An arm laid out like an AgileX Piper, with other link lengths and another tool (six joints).
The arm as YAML. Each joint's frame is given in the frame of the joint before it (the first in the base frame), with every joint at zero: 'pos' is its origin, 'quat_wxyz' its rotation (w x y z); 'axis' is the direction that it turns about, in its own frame. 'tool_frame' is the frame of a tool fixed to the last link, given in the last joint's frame.
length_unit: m
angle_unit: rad
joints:
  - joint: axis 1
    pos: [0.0, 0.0, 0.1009]
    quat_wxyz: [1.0, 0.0, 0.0, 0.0]
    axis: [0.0, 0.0, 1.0]
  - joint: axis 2
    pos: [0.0, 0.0, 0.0]
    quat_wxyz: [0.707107, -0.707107, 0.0, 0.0]
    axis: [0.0, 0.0, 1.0]
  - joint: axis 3
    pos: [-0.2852, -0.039, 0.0]
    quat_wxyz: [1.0, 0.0, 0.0, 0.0]
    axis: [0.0, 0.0, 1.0]
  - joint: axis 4
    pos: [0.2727, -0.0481, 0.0]
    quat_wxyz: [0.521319, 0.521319, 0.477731, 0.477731]
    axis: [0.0, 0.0, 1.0]
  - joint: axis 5
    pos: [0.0, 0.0, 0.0]
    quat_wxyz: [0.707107, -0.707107, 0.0, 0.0]
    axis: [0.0, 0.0, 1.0]
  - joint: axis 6
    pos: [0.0, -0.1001, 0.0]
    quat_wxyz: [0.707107, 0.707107, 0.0, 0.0]
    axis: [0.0, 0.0, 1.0]
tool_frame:
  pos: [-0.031, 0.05, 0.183]
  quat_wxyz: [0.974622, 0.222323, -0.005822, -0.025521]
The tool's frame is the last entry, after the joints.
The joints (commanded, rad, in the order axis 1, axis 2, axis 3, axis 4, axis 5, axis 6), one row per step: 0.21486 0.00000 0.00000 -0.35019 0.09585 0.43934; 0.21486 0.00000 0.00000 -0.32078 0.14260 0.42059; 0.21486 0.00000 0.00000 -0.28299 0.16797 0.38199; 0.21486 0.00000 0.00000 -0.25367 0.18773 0.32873; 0.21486 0.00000 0.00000 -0.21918 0.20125 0.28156; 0.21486 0.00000 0.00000 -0.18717 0.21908 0.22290; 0.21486 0.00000 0.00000 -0.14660 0.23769 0.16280; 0.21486 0.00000 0.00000 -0.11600 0.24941 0.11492; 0.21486 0.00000 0.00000 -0.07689 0.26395 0.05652; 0.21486 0.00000 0.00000 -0.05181 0.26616 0.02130; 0.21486 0.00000 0.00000 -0.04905 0.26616 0.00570
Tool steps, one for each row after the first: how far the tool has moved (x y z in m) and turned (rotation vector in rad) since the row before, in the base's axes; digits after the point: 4 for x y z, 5 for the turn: 0.0025 -0.0034 -0.0124 0.00206 0.04638 -0.01229; 0.0006 -0.0004 -0.0075 -0.00572 0.02536 -0.00187; 0.0000 0.0008 -0.0070 -0.02741 0.01607 0.00182; -0.0004 0.0014 -0.0048 -0.01522 0.01231 0.00465; -0.0006 0.0017 -0.0067 -0.02965 0.01392 0.00615; -0.0010 0.0022 -0.0066 -0.02276 0.01612 0.00872; -0.0010 0.0021 -0.0044 -0.01909 0.00927 0.00849; -0.0014 0.0028 -0.0053 -0.02144 0.01159 0.01179; -0.0009 0.0020 -0.0012 -0.01004 0.00067 0.00825; -0.0003 0.0005 -0.0007 -0.01236 -0.00248 0.00301
